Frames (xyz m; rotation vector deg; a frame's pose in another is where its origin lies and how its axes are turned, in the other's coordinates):
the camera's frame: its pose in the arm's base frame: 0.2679 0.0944 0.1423 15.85 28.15 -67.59
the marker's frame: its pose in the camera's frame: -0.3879 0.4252 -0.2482 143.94 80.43 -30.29
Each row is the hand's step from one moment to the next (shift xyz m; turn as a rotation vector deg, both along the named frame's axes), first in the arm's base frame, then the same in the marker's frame.
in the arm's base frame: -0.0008 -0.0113 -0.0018 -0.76 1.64 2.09
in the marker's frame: -0.0004 0.0109 -0.0034 -1.78 -2.11 -0.20
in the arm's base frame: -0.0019 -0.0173 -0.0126 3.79 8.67 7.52
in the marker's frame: 0.0051 0.0208 0.0017 -1.14 -11.56 -3.35
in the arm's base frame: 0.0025 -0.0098 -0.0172 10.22 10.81 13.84
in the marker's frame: 0.0120 0.0149 0.0056 0.00 -17.45 -10.41
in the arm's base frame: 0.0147 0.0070 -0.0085 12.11 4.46 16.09
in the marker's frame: 0.0173 -0.0063 0.0001 -0.46 -13.13 -15.90
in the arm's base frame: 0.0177 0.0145 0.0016 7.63 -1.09 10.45
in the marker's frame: 0.0138 -0.0176 -0.0050 -0.80 -4.93 -11.99
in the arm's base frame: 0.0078 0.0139 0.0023 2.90 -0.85 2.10
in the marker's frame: 0.0057 -0.0151 0.0001 0.84 -0.75 -3.50
